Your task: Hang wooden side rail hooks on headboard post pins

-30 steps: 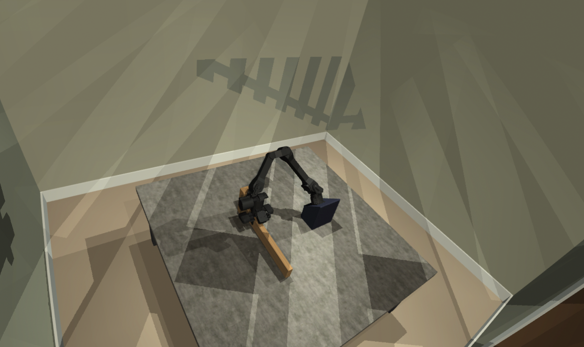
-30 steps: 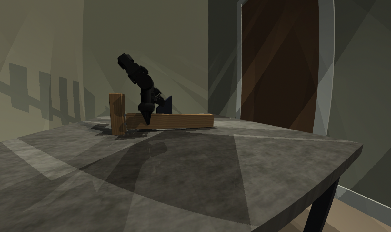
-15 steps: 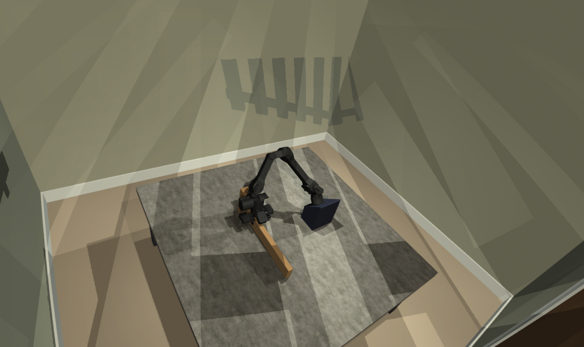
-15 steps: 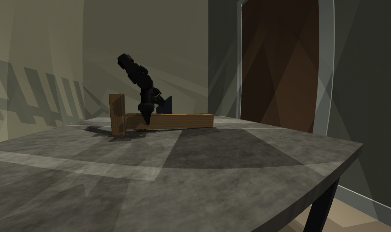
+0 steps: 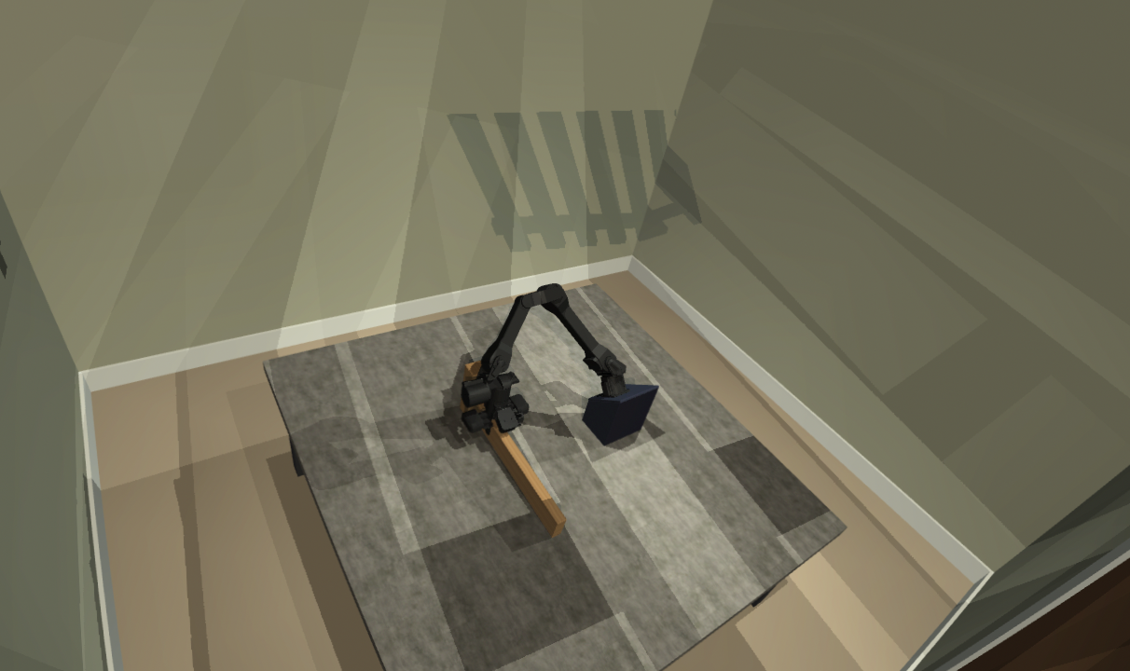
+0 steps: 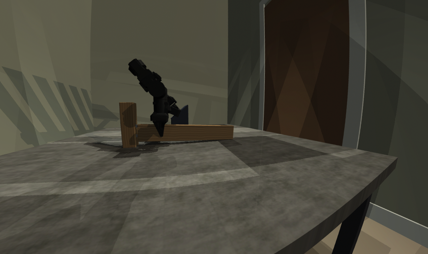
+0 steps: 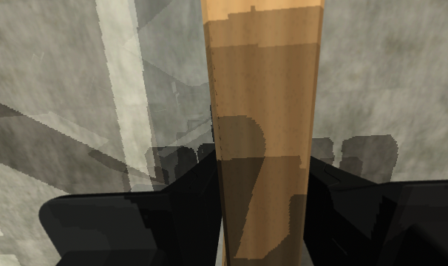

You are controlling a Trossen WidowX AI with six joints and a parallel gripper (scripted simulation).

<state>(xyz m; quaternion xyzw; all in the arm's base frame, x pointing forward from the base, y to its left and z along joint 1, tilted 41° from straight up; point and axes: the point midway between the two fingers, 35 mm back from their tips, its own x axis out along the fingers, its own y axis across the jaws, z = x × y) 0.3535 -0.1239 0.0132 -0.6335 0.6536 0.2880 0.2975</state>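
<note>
The headboard post lies 130 mm to the right of my gripper tip and 40 mm above it.
</note>
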